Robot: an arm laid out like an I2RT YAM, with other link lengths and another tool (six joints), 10 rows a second.
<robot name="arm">
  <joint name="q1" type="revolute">
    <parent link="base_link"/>
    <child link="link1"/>
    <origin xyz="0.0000 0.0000 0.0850" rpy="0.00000 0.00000 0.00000"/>
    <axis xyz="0 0 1"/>
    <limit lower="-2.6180" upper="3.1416"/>
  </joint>
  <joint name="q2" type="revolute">
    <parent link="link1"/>
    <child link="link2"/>
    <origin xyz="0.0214 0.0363 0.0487" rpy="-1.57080 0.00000 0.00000"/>
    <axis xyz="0 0 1"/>
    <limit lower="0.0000" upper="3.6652"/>
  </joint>
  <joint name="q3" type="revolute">
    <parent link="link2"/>
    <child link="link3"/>
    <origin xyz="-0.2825 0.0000 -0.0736" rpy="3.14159 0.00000 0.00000"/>
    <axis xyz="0 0 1"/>
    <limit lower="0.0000" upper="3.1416"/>
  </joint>
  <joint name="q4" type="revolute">
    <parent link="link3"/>
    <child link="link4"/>
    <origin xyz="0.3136 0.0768 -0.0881" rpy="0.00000 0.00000 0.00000"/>
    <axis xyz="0 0 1"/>
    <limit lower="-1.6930" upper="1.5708"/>
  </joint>
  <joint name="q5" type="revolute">
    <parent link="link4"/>
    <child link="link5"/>
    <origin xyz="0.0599 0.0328 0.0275" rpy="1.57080 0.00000 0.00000"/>
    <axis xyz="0 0 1"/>
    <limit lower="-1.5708" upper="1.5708"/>
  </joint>
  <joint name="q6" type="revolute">
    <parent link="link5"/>
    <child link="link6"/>
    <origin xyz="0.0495 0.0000 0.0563" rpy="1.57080 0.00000 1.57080"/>
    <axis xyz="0 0 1"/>
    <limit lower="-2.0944" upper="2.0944"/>
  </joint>
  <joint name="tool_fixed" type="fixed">
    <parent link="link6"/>
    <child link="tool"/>
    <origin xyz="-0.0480 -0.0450 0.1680" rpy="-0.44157 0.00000 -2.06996"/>
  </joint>
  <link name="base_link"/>
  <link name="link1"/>
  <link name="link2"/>
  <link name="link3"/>
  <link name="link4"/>
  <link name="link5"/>
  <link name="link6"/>
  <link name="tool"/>
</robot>
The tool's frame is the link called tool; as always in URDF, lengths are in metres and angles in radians.
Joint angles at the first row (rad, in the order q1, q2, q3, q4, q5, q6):
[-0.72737, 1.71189, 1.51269, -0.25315, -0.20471, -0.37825]
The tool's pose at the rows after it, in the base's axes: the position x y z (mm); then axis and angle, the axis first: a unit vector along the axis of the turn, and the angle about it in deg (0 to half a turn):
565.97 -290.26 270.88 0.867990 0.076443 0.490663 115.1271
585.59 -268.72 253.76 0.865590 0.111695 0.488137 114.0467
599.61 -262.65 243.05 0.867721 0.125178 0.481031 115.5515
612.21 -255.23 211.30 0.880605 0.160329 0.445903 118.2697
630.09 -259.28 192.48 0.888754 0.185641 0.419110 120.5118
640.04 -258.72 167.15 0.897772 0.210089 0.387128 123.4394
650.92 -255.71 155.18 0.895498 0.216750 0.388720 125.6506
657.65 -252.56 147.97 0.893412 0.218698 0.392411 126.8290
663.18 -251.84 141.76 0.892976 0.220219 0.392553 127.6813
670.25 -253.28 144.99 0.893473 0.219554 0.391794 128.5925
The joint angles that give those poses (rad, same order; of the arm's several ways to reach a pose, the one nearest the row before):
[-0.62917, 1.71344, 1.41150, -0.14608, -0.05607, -0.45984]
[-0.56768, 1.74553, 1.40806, -0.11347, -0.00627, -0.49540]
[-0.54920, 1.79769, 1.45856, -0.14105, -0.00921, -0.49852]
[-0.52925, 1.88195, 1.53524, -0.22346, -0.00613, -0.52914]
[-0.52308, 1.99544, 1.67784, -0.32213, -0.01078, -0.55530]
[-0.51694, 2.09520, 1.79604, -0.42458, -0.01528, -0.57831]
[-0.51542, 2.15515, 1.85609, -0.44794, -0.04743, -0.57986]
[-0.51234, 2.18577, 1.88056, -0.44943, -0.06593, -0.57679]
[-0.51082, 2.21645, 1.91119, -0.45865, -0.07671, -0.57525]
[-0.51084, 2.25631, 1.98626, -0.50452, -0.08741, -0.57067]

